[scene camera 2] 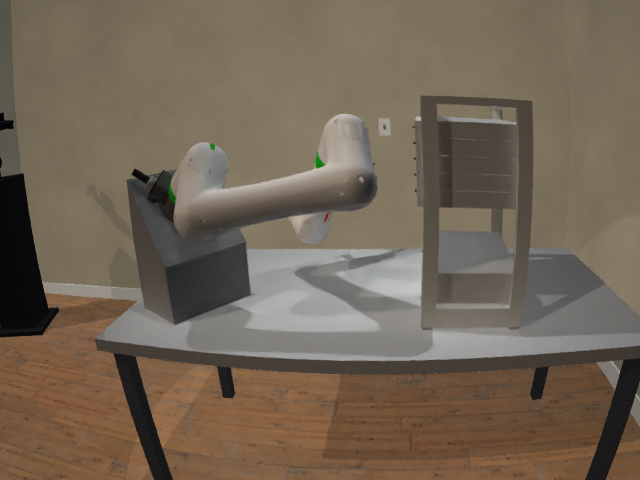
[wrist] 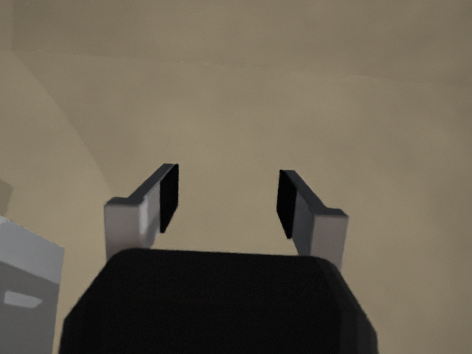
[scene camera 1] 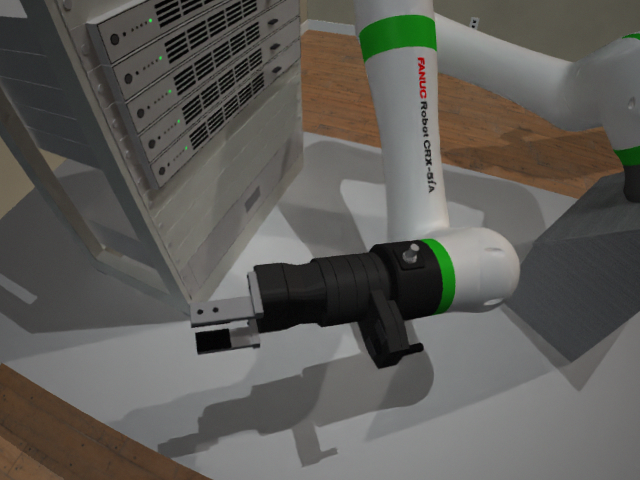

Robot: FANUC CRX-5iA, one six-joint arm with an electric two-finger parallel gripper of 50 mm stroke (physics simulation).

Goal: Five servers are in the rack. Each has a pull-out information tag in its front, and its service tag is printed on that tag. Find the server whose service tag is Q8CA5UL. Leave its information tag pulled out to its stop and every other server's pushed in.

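Places are measured from the arm's base along level axes (x back, y up, z left), in millimetres.
Where they show: gripper, fingertip midpoint: (wrist: 228,187) (scene camera 1: 193,330).
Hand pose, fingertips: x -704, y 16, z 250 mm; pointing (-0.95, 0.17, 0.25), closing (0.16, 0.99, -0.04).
Note:
Each offset is from my fingertips to the centre of the thing. "pt": to the spot under its first point. Level surfaces: height alone.
Five flat grey servers (scene camera 1: 149,143) (scene camera 2: 475,165) are stacked in the upper part of the rack (scene camera 1: 222,206) (scene camera 2: 430,258). They have black vents and green lights. Small dark tabs @(pt dx +45, dy +58, dz -502 mm) (scene camera 1: 275,47) stick out slightly at the right of the fronts in scene camera 1; those of the upper servers are cut off there. In scene camera 2 several short dark tabs @(pt dx +49, dy +104, dz -515 mm) (scene camera 2: 414,158) stick out about equally. No service tag can be read. My gripper (scene camera 1: 199,328) (wrist: 228,187) is open and empty, low beside the rack's near front corner in scene camera 1. The arm hides it in scene camera 2.
The rack stands on a grey table @(dy -340 mm) (scene camera 1: 491,413) (scene camera 2: 310,341) (wrist: 30,267). The arm's dark wedge-shaped base block (scene camera 1: 568,279) (scene camera 2: 206,284) stands at the opposite end. The wrist view faces the beige wall (wrist: 230,110); the servers do not show there.

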